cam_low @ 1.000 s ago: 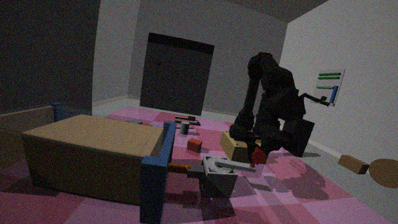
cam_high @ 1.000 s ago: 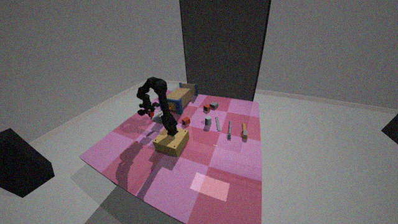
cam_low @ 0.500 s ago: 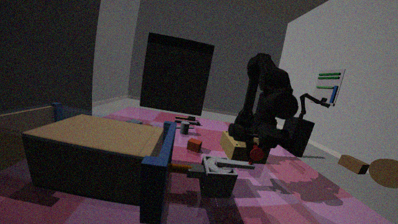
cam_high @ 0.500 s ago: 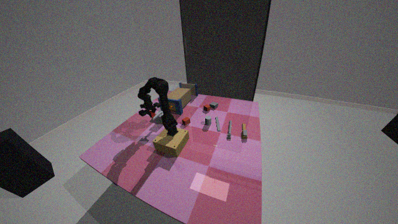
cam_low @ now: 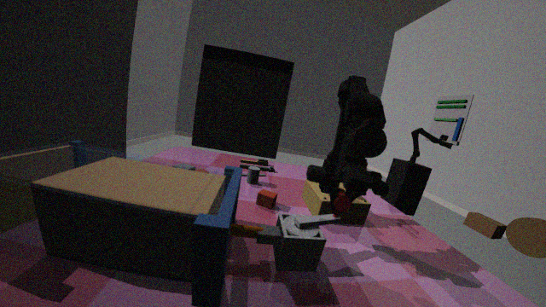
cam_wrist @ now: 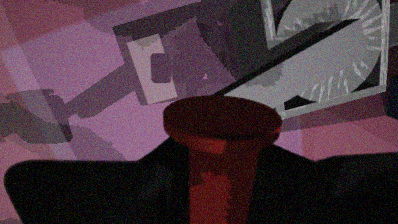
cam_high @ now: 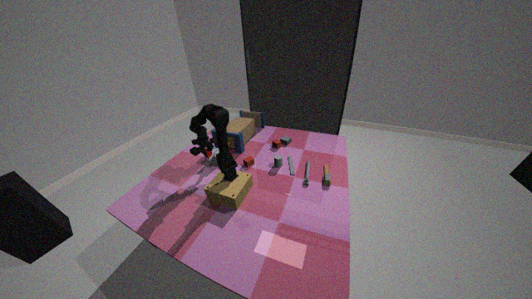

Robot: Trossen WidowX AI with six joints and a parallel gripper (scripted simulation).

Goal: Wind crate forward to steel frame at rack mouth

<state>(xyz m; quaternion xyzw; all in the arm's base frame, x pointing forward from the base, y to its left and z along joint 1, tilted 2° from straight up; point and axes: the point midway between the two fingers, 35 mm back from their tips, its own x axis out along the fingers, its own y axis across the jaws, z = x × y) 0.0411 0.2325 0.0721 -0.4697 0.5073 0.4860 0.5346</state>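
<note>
Now: gripper tip 250 mm short of the blue steel frame, 70 mm to the right of it and 10 mm above it. Round my gripper tip: red-knobbed winch handle (30 mm ahead, 20 mm to the left, 10 mm below); red knob (20 mm above); grey hand winch (80 mm below, 80 mm ahead, 30 mm to the left).
</note>
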